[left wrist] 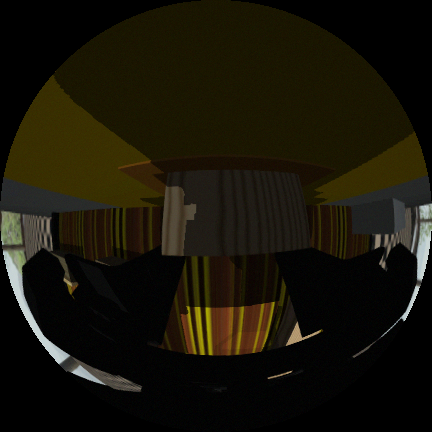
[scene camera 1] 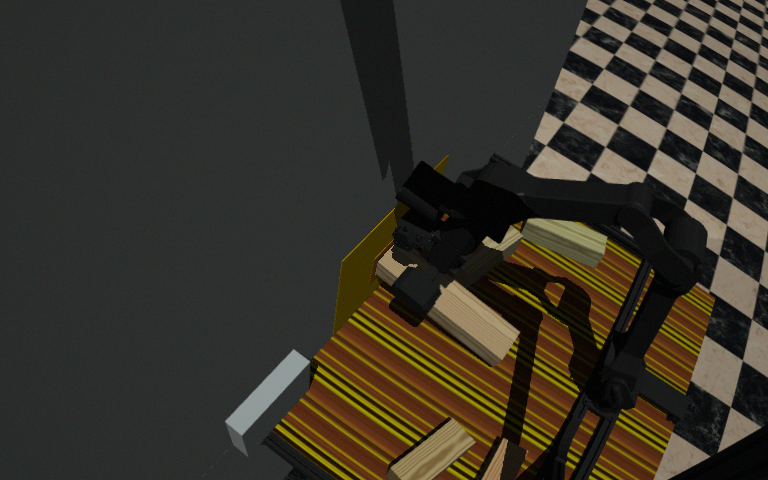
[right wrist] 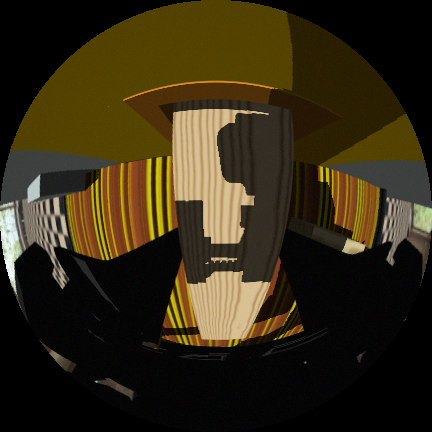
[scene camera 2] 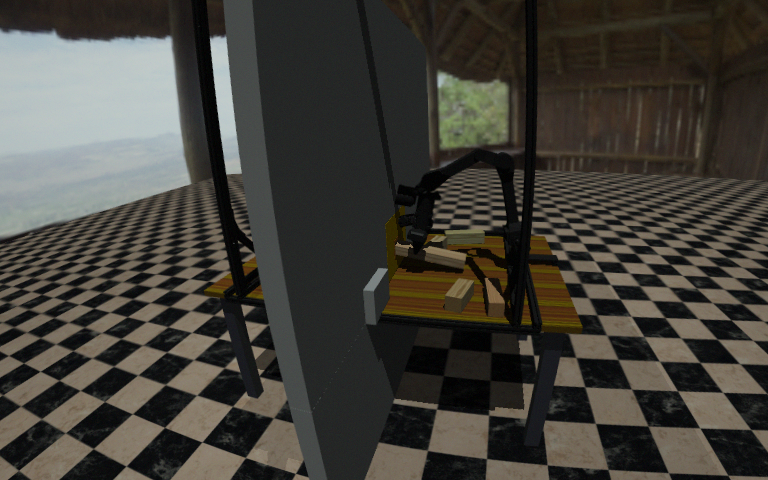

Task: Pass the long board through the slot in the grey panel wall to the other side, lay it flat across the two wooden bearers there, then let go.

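Places are measured from the left arm's base along level axes (x ahead, y left, z up), in centimetres.
Pixels of known places: left gripper, fingertip midpoint: [left wrist: 230, 239]; right gripper, fingertip midpoint: [right wrist: 230, 232] [scene camera 2: 416, 250]; left arm's base, origin of the base link: [left wrist: 207, 390]; right arm's base, origin of the base link: [scene camera 1: 604, 398] [right wrist: 233, 356].
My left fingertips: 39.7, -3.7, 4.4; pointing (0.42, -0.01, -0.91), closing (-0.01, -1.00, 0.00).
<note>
Ahead of a thing's pixels: the offset from my left fingertips to its top centre, as dx, dy, dz. "spot": to the spot under its first point. Level surfaces: height alone.
The long board [scene camera 1: 473, 324] [scene camera 2: 444, 257] [right wrist: 201, 160] is pale wood and runs from the striped table @(dz -6.3) [scene camera 1: 411, 395] into the slot of the grey panel wall [scene camera 1: 239, 190] [scene camera 2: 311, 190]. The slot sits in a yellow plate [scene camera 1: 358, 276] [right wrist: 160, 48] [left wrist: 201, 80]. My right gripper [scene camera 1: 449, 278] [scene camera 2: 416, 248] [right wrist: 230, 232] is shut on the board close to the wall. On the far side the board's end @(spot: +1.6, +0.0, +4.6) [left wrist: 241, 209] sticks out of the slot. My left gripper [left wrist: 230, 239] is shut on that end, right at its tip. The wall hides the left arm in both scene views. I cannot make out the bearers.
Loose wooden blocks lie on the table: one at the back @(spot: +31.4, +28.0, -2.2) [scene camera 1: 565, 240] [scene camera 2: 464, 236], two near the front edge @(spot: +32.2, -22.1, -1.6) [scene camera 1: 430, 452] [scene camera 2: 459, 295] @(spot: +42.9, -26.1, -1.9) [scene camera 2: 494, 297]. A small grey block @(spot: +10.5, -31.0, +3.7) [scene camera 1: 268, 395] [scene camera 2: 375, 295] juts from the wall. Black frame posts [scene camera 2: 530, 143] stand at the table's side.
</note>
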